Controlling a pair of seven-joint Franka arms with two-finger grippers.
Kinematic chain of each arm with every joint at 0, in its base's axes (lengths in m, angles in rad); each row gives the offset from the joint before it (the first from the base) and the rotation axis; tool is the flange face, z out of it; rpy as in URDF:
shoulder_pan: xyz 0 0 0.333 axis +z
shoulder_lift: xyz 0 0 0 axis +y
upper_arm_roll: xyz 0 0 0.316 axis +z
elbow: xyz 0.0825 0 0 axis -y
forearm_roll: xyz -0.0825 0 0.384 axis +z
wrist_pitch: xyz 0 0 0 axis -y
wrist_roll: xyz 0.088 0 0 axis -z
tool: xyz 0 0 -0.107 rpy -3.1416 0 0
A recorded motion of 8 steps. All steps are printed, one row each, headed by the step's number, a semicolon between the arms.
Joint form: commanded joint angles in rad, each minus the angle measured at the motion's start. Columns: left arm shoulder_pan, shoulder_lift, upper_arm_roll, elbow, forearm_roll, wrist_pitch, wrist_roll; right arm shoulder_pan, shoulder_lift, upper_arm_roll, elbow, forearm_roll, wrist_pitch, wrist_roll.
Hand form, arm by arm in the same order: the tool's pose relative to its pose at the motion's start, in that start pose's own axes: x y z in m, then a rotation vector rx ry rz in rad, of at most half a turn. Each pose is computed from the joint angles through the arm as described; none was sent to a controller.
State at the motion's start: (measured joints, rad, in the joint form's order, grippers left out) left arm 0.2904 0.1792 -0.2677 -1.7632 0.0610 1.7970 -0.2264; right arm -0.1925 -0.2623 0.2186 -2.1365 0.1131 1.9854 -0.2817
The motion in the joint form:
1: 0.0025 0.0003 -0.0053 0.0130 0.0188 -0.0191 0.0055; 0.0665 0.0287 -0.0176 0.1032 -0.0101 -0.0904 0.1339
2: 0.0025 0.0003 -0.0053 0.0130 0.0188 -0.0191 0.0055; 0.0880 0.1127 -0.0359 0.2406 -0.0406 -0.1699 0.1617
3: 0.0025 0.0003 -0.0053 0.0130 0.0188 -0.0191 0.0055; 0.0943 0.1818 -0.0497 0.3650 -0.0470 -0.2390 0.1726
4: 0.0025 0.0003 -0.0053 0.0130 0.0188 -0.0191 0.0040; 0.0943 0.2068 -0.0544 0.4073 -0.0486 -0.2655 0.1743
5: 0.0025 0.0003 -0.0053 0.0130 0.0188 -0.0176 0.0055; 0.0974 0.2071 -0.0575 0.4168 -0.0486 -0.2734 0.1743
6: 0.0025 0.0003 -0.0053 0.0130 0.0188 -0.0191 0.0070; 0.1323 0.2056 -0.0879 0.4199 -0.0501 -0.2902 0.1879
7: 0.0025 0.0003 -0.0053 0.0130 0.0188 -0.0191 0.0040; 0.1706 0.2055 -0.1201 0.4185 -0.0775 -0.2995 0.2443
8: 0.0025 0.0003 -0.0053 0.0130 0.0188 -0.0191 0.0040; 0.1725 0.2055 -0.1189 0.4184 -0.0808 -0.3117 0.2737
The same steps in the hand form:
1: -0.0004 -0.0006 -0.0046 0.0189 -0.0020 0.0115; 0.0167 -0.0231 -0.0261 0.0121 -0.0157 0.0731
2: -0.0004 -0.0006 -0.0046 0.0189 -0.0020 0.0115; 0.0418 -0.0170 -0.0413 0.0081 -0.0417 0.0825
3: -0.0004 -0.0006 -0.0046 0.0189 -0.0020 0.0115; 0.0616 -0.0076 -0.0573 0.0174 -0.0528 0.0952
4: -0.0004 -0.0006 -0.0046 0.0189 -0.0019 0.0100; 0.0676 -0.0030 -0.0614 0.0214 -0.0610 0.1002
5: -0.0003 -0.0006 -0.0047 0.0185 -0.0005 0.0115; 0.0679 -0.0032 -0.0651 0.0215 -0.0596 0.0996
6: -0.0004 -0.0006 -0.0046 0.0189 -0.0020 0.0130; 0.0664 -0.0056 -0.0661 0.0233 -0.0718 0.1082
7: -0.0004 -0.0006 -0.0046 0.0189 -0.0019 0.0100; 0.0651 -0.0061 -0.0648 -0.0022 -0.0860 0.1542
8: -0.0004 -0.0006 -0.0046 0.0189 -0.0019 0.0100; 0.0640 -0.0077 -0.0637 -0.0053 -0.0986 0.1800

